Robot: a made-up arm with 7 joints. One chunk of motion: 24 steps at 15 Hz.
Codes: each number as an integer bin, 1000 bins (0 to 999) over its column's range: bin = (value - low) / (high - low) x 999, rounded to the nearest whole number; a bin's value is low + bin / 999 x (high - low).
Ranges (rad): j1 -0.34..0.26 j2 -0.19..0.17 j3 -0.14..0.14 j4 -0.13..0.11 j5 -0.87..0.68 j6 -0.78..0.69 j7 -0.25..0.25
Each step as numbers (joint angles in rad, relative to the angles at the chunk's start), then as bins.
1 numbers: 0.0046 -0.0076 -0.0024 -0.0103 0.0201 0.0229 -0.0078
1 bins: 574 506 491 498 574 546 484
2 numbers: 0.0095 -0.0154 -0.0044 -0.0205 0.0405 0.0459 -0.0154
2 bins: 582 485 484 456 587 561 469
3 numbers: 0.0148 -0.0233 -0.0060 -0.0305 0.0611 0.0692 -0.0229
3 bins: 591 463 478 414 600 577 454
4 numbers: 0.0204 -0.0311 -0.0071 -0.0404 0.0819 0.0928 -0.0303
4 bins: 600 441 474 373 614 593 439
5 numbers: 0.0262 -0.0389 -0.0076 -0.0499 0.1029 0.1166 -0.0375
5 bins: 610 419 472 333 627 609 425
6 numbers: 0.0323 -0.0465 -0.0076 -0.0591 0.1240 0.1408 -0.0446
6 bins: 620 398 472 295 641 626 410
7 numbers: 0.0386 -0.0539 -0.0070 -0.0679 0.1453 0.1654 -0.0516
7 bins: 630 378 475 258 654 642 396
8 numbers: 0.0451 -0.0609 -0.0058 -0.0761 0.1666 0.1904 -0.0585
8 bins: 641 358 479 224 668 659 383
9 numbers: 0.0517 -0.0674 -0.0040 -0.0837 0.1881 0.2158 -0.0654
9 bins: 652 340 485 193 682 677 369
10 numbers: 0.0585 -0.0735 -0.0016 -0.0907 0.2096 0.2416 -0.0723
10 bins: 664 323 494 164 696 694 355
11 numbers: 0.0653 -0.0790 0.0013 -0.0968 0.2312 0.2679 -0.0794
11 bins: 675 308 504 138 710 712 341
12 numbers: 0.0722 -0.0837 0.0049 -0.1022 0.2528 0.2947 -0.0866
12 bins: 686 295 517 116 724 730 326
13 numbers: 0.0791 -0.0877 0.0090 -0.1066 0.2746 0.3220 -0.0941
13 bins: 698 284 532 97 738 749 311
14 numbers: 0.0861 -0.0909 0.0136 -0.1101 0.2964 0.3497 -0.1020
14 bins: 709 275 548 83 752 768 296
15 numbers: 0.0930 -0.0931 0.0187 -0.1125 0.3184 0.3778 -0.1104
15 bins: 721 269 566 73 766 787 279
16 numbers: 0.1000 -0.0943 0.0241 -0.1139 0.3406 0.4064 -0.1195
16 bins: 733 266 585 67 780 806 261
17 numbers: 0.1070 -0.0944 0.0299 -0.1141 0.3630 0.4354 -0.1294
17 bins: 744 265 606 66 795 826 241
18 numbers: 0.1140 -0.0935 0.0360 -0.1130 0.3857 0.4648 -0.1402
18 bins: 756 268 628 71 809 846 219
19 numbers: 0.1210 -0.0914 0.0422 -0.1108 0.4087 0.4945 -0.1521
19 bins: 768 274 650 80 824 866 196
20 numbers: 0.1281 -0.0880 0.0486 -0.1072 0.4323 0.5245 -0.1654
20 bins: 779 283 673 95 839 887 169
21 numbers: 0.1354 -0.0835 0.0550 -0.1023 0.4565 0.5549 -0.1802
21 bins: 792 296 696 115 855 907 139
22 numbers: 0.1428 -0.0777 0.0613 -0.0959 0.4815 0.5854 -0.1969
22 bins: 804 312 718 142 871 928 106
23 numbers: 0.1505 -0.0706 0.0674 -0.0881 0.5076 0.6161 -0.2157
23 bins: 817 331 740 174 888 949 69
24 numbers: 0.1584 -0.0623 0.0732 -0.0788 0.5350 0.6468 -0.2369
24 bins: 830 354 761 213 906 970 26
